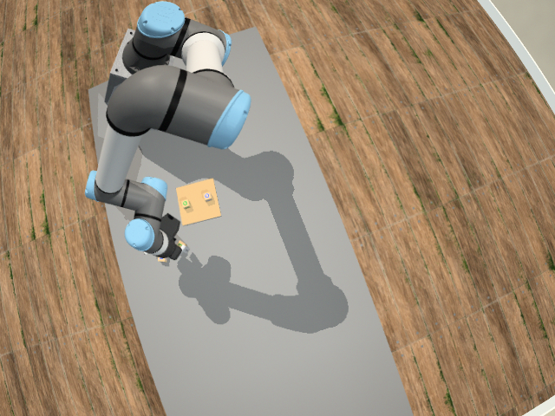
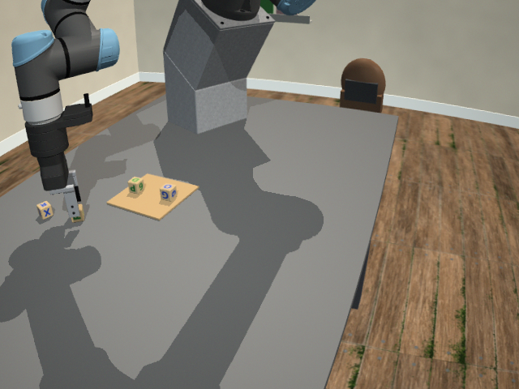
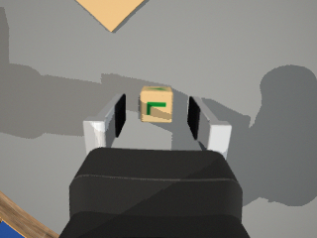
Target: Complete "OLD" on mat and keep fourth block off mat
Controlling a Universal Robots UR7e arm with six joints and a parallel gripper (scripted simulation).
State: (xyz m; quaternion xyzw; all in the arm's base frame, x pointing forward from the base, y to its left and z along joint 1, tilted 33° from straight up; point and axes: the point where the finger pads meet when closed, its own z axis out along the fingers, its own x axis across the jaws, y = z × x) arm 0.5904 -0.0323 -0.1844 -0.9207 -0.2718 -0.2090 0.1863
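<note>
The tan mat is 130 mm behind my hand, 100 mm to the left of it and 40 mm below it. Round my hand: O block: 140 mm to the left, 130 mm behind, 20 mm below.
</note>
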